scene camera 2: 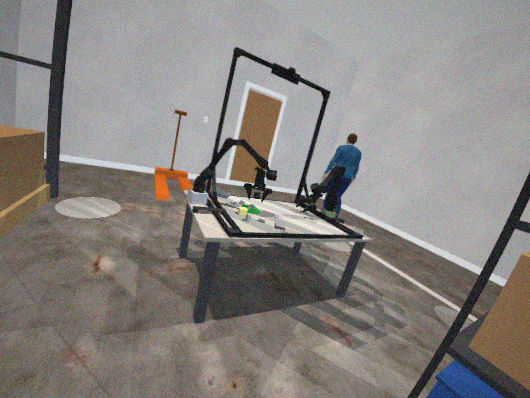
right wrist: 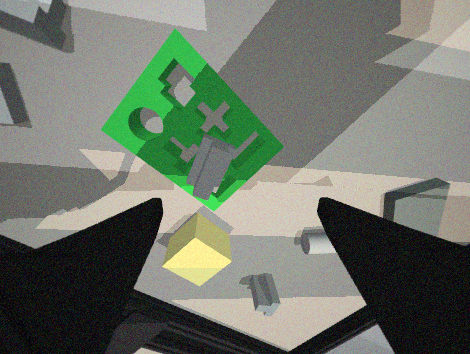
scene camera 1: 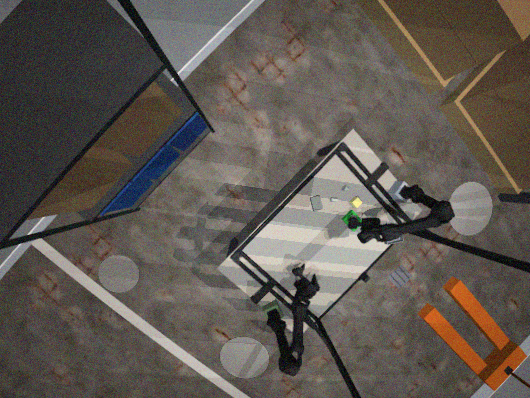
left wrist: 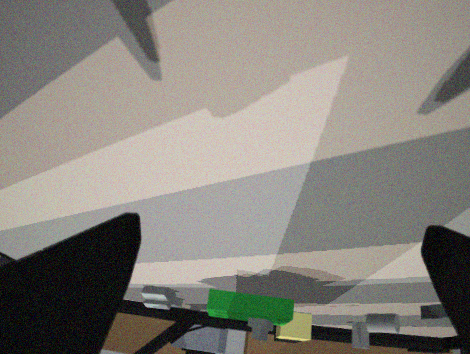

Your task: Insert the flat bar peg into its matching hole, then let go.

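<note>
A green board (right wrist: pixel 177 130) (scene camera 1: pixel 349 215) (scene camera 2: pixel 252 209) (left wrist: pixel 249 307) with several shaped holes lies on the table. A grey flat bar peg (right wrist: pixel 209 166) stands a little tilted in a slot near the board's near corner, free of any finger. My right gripper (right wrist: pixel 241 204) (scene camera 1: pixel 354 223) (scene camera 2: pixel 257 194) is open and empty, hanging above the board's near edge. My left gripper (scene camera 1: pixel 299 271) (scene camera 2: pixel 304 204) is open and empty at the other end of the table, far from the board; the left wrist view shows only one of its fingers.
A yellow cube (right wrist: pixel 198 251) (scene camera 1: pixel 356 202) (scene camera 2: pixel 242 211) (left wrist: pixel 294 326) lies just beside the board. A grey cylinder (right wrist: pixel 316 242), a small grey peg (right wrist: pixel 263 291) and a grey plate (scene camera 1: pixel 315 203) lie nearby. A black frame (scene camera 1: pixel 287 199) edges the table. A person (scene camera 2: pixel 344 166) walks behind.
</note>
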